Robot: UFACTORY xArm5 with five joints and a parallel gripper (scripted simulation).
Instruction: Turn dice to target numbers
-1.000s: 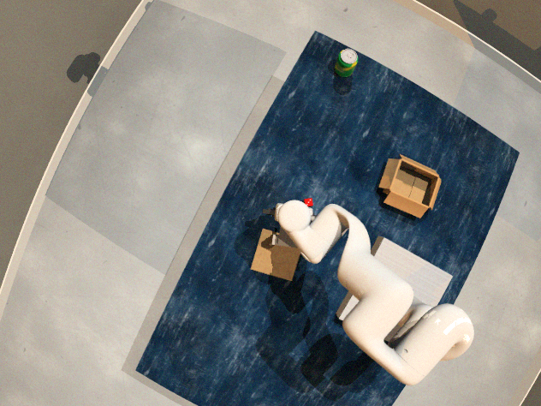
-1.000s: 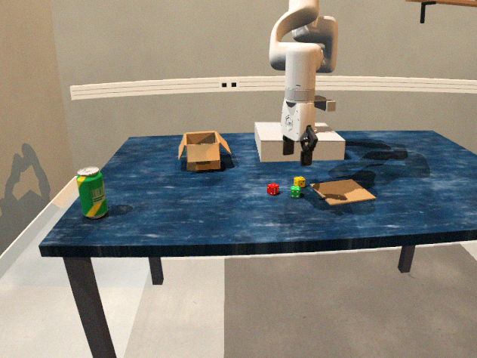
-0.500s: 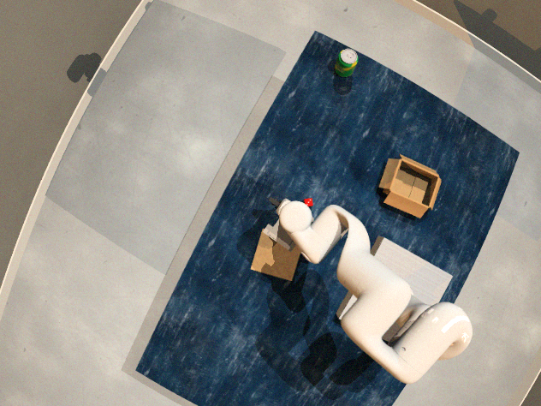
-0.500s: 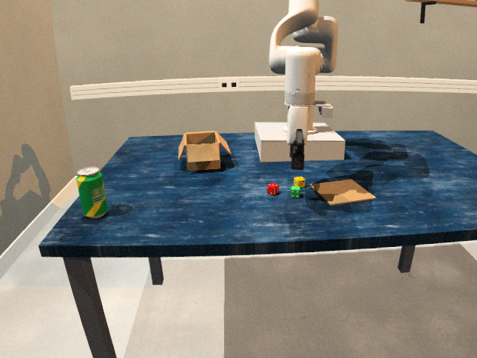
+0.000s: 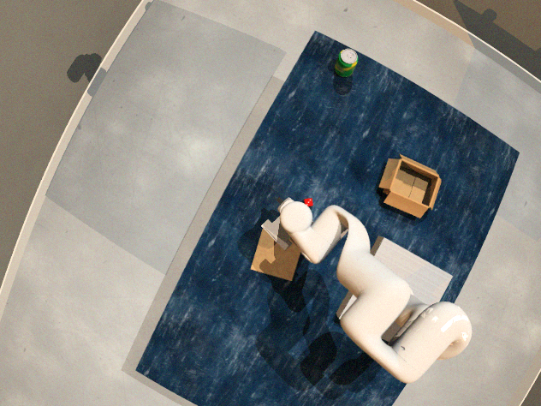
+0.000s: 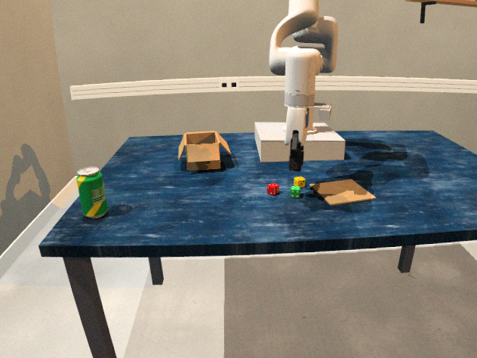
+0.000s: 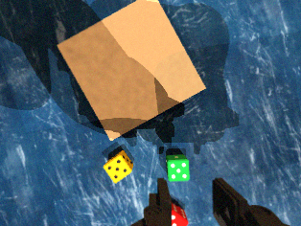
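Right now my hand is 90 mm above the green die. From my hand the other things lie so: red die (30 mm behind, 50 mm to the right, 90 mm below); then mat (10 mm ahead, 140 mm to the left, 100 mm below); then yellow die (60 mm behind, 30 mm to the left, 90 mm below).
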